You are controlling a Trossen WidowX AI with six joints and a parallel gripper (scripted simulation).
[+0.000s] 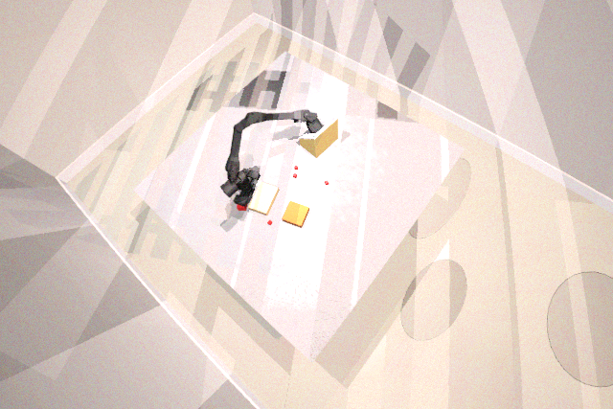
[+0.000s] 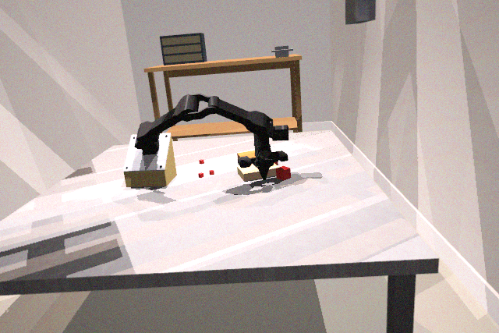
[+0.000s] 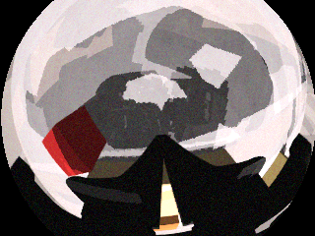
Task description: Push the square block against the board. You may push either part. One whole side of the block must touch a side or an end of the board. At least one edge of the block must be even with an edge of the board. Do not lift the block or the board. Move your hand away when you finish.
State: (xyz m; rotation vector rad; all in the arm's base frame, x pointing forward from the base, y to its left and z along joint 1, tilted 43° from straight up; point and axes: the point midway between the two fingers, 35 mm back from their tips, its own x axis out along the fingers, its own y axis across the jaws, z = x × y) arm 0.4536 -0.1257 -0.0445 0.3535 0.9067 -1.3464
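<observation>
The board lies 7 cm to the left of my gripper tip, 3 cm behind it and 1 cm above it. From my gripper tip the other things lie so: orange square block 26 cm to the left, 7 cm behind, 1 cm above; then red cube 8 cm ahead, 2 cm to the left, 2 cm above.
</observation>
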